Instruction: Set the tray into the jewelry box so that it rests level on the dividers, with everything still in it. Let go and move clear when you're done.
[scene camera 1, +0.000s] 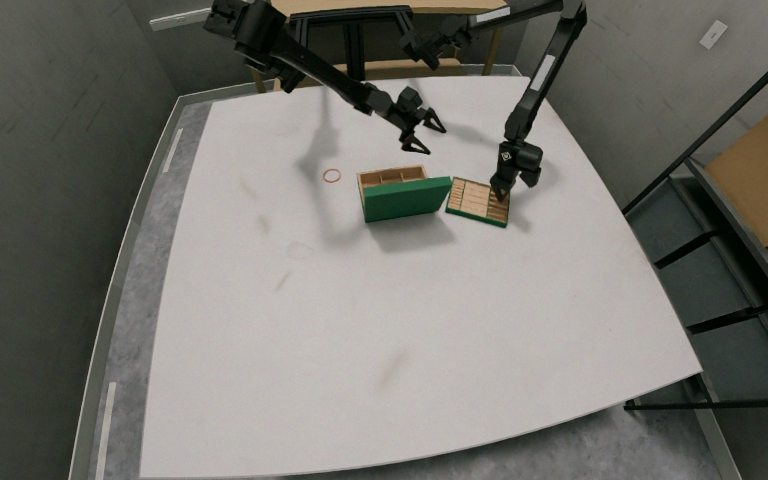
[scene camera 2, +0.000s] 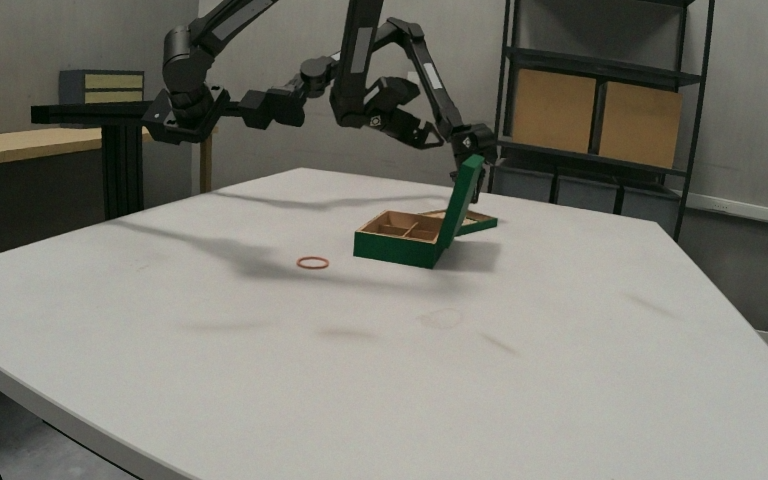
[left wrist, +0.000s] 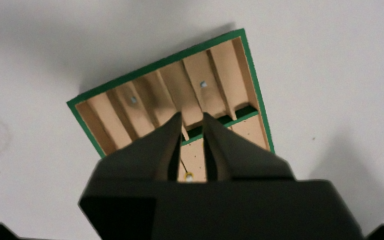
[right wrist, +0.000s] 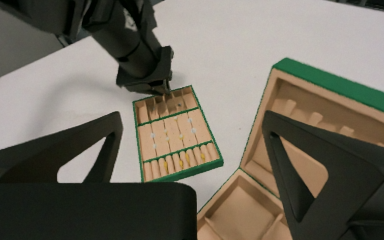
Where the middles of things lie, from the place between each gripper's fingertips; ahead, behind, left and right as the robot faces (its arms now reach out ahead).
Now: left hand 12 cm past the green jewelry box (scene camera 1: 414, 193), 33 cm to the left of it and 5 cm below it.
Now: right hand (scene camera 2: 431, 139) 110 mm to the left of the green jewelry box and 140 mm above it.
